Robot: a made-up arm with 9 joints.
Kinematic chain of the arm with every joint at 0, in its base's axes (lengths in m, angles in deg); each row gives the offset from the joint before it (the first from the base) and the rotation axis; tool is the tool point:
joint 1: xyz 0 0 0.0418 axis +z
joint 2: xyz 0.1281 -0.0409 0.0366 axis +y
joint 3: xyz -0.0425 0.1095 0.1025 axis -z
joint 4: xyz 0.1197 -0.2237 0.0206 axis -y
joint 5: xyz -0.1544 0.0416 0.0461 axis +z
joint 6: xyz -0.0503 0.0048 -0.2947 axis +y
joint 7: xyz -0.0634 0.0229 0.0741 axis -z
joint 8: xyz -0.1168 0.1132 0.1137 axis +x
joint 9: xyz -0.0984 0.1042 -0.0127 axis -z
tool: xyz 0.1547 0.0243 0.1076
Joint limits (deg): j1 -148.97..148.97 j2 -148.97..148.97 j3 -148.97..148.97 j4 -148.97..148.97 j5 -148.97..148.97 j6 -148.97..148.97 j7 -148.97..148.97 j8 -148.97..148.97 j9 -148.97..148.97
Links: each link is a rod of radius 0.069 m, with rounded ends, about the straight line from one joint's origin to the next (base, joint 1, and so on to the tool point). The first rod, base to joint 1, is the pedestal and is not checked.
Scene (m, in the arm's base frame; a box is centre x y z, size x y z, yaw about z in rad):
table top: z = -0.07
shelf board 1: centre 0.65 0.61 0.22 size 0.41 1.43 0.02 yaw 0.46
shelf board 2: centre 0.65 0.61 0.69 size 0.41 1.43 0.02 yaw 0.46
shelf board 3: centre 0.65 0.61 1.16 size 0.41 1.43 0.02 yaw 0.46
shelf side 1: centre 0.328 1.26 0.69 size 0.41 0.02 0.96 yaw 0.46
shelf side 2: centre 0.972 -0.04 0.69 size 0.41 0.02 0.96 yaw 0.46
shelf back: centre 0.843 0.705 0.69 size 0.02 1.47 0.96 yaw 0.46
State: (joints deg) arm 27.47 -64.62 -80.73 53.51 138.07 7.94 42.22 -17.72 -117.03
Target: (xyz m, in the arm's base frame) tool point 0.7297 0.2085 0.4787
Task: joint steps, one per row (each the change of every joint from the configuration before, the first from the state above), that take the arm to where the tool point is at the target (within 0.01 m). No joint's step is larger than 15 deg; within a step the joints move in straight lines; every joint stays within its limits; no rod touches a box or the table.
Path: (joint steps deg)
1: -7.41 8.54 1.10 4.25 -3.54 -14.02 -11.35 -2.55 -3.60
2: -7.40 8.53 1.10 4.26 -3.54 -14.01 -11.34 -2.54 -3.61

